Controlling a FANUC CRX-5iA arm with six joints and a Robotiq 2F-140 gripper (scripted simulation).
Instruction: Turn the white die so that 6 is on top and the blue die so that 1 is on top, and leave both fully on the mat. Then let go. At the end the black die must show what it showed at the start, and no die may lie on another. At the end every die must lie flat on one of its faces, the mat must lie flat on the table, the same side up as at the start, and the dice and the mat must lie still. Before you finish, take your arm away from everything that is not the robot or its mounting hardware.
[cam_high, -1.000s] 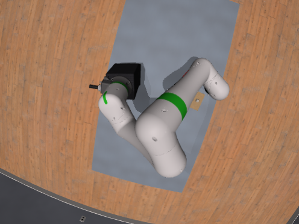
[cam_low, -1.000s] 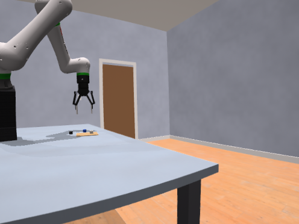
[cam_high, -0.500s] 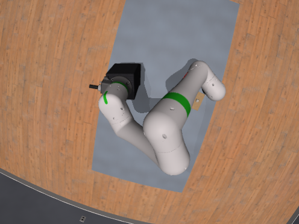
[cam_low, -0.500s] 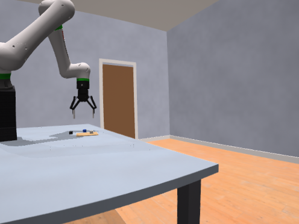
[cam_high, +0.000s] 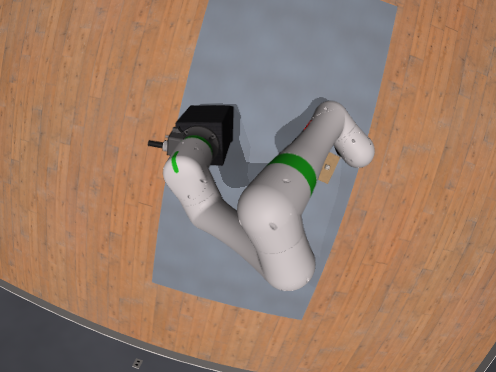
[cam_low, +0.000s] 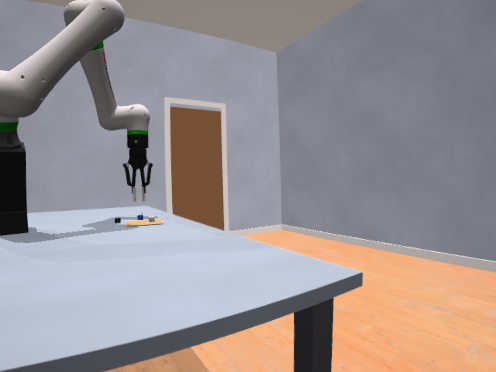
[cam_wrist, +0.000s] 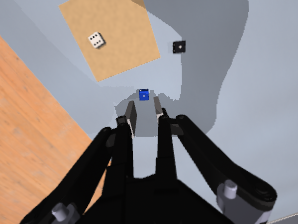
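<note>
The blue die lies 100 mm below my hand. From my hand the other things lie so: black die: 100 mm behind, 40 mm to the right, 100 mm below; then tan mat: 10 mm behind, 130 mm to the right, 110 mm below; then white die: 20 mm ahead, 130 mm to the right, 100 mm below.
</note>
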